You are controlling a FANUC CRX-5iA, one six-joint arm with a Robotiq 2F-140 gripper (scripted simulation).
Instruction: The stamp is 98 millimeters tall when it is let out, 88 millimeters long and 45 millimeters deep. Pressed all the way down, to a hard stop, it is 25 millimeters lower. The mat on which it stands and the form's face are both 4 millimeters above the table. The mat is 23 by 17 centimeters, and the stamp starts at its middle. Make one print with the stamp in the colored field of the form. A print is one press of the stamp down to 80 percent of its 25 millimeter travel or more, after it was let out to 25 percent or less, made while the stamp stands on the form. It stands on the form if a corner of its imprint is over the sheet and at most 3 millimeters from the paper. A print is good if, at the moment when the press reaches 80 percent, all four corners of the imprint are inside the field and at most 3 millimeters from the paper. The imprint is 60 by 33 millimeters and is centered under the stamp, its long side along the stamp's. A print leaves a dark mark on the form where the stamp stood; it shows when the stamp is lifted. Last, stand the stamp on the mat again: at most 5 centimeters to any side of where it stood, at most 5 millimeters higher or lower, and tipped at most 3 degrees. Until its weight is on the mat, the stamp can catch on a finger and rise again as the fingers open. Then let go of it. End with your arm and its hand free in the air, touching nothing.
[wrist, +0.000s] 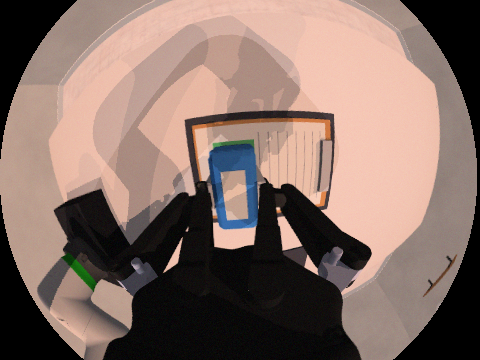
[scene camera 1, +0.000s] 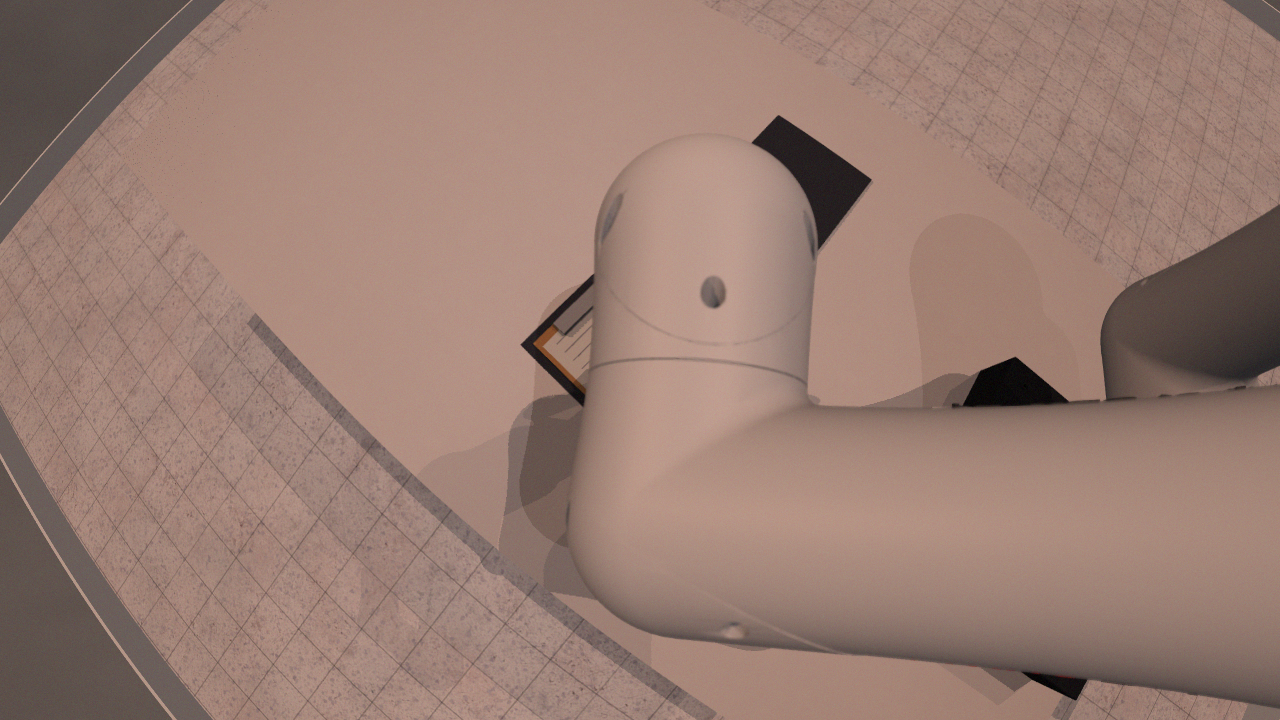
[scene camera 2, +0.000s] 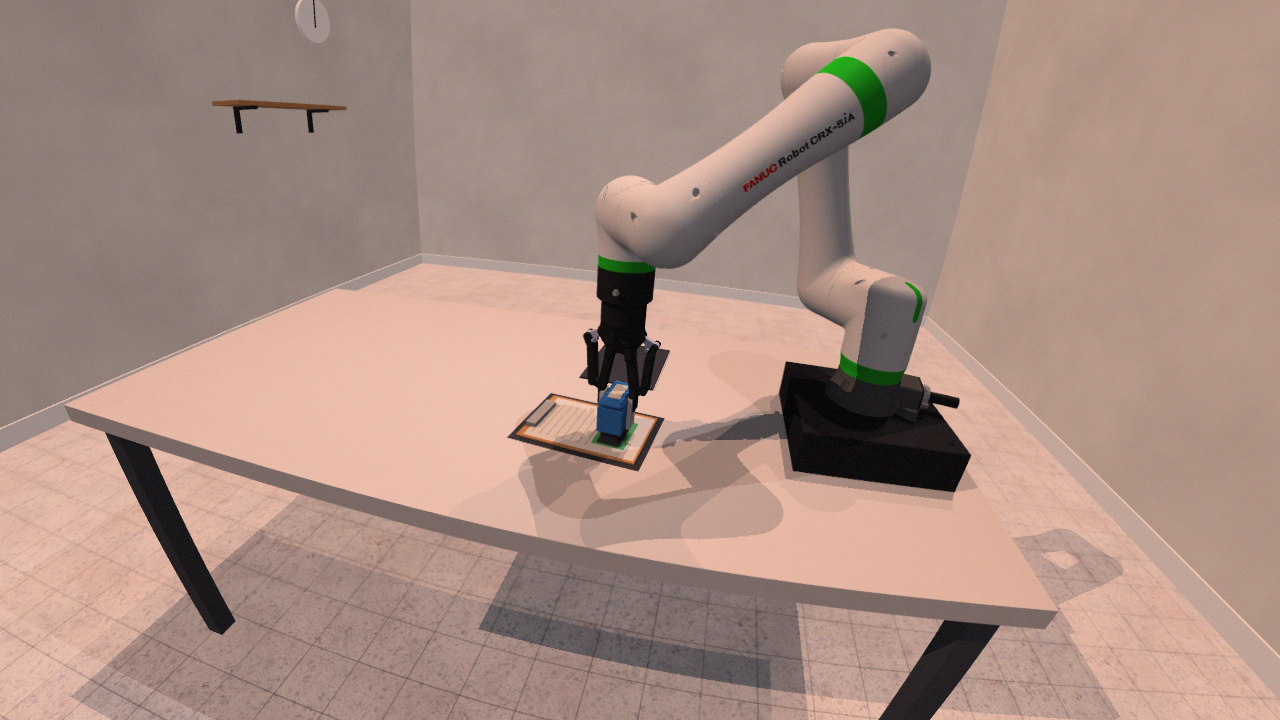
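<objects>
You can see my gripper in the wrist view, and it's there in scene camera 2 as well. On my gripper, (wrist: 340, 258) and (scene camera 2: 591, 338) are the same spot. There's a form too, and on the form (wrist: 295, 147) is the same spot as (scene camera 2: 560, 429).
</objects>
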